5 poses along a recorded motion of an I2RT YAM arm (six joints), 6.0 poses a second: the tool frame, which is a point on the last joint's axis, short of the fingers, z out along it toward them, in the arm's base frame.
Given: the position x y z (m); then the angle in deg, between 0 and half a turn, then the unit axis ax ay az.
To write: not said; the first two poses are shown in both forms.
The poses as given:
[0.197, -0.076, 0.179, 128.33, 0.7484, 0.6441, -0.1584]
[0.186, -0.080, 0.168, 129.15, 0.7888, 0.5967, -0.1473]
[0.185, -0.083, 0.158, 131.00, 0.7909, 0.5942, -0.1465]
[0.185, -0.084, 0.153, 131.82, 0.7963, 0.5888, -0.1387]
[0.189, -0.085, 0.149, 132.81, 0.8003, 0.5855, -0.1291]
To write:
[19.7, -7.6, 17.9, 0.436, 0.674, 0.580, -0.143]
[18.6, -8.0, 16.8, 0.429, 0.712, 0.539, -0.133]
[18.5, -8.3, 15.8, 0.415, 0.720, 0.541, -0.133]
[18.5, -8.4, 15.3, 0.408, 0.727, 0.538, -0.127]
[18.9, -8.5, 14.9, 0.400, 0.733, 0.537, -0.118]

